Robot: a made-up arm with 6 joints.
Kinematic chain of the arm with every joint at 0, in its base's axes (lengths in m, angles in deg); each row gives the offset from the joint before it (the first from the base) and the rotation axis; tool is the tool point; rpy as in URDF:
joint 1: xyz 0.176 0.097 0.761 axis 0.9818 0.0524 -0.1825
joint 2: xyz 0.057 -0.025 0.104 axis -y
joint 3: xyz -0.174 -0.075 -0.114 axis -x
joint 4: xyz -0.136 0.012 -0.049 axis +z
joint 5: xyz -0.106 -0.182 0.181 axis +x
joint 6: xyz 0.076 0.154 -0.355 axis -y
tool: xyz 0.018 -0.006 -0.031 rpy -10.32 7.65 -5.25
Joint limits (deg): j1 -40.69..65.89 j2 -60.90..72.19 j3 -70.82..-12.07 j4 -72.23..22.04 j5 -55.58..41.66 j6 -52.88..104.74
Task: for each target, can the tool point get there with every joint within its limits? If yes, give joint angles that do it. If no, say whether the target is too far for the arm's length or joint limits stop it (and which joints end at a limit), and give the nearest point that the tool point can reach.
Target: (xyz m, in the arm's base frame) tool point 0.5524 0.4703 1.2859
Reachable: no: joint limits stop it (at a limit: joint 2, joint 3, joint 5, joint 6) | nearest point 0.1188 0.2912 1.1038 | short by 0.503 m
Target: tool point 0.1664 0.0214 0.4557
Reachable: yes | joints -25.34 36.86 -35.97 -54.96 7.12 -1.21
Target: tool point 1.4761 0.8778 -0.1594
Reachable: no: too far | nearest point 0.6021 0.4380 0.3500 | short by 1.103 m
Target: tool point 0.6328 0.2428 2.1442
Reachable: no: too far | nearest point 0.0657 0.1286 1.2346 | short by 1.078 m
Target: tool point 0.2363 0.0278 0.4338
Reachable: yes | joints -20.14 47.42 -41.22 -42.18 1.18 46.15
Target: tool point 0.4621 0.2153 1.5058
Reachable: no: joint limits stop it (at a limit: joint 2, joint 3, joint 5, joint 6) | nearest point 0.1076 0.1478 1.1958 | short by 0.476 m
